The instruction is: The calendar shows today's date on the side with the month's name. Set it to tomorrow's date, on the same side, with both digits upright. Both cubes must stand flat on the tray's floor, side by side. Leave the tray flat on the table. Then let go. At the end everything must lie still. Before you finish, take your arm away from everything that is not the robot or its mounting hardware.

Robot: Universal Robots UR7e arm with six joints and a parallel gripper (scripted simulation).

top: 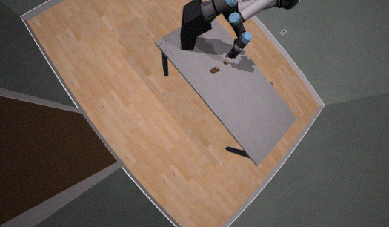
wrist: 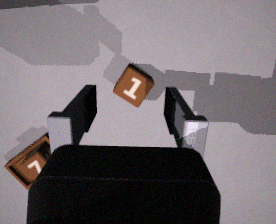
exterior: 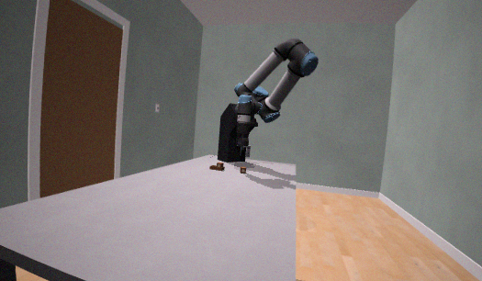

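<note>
Now: the brown wooden cube 1 cm ahead of my hand and 10 cm below it. Also, from my hand: calendar tray (2 cm ahead, 16 cm to the right, 10 cm below).
</note>
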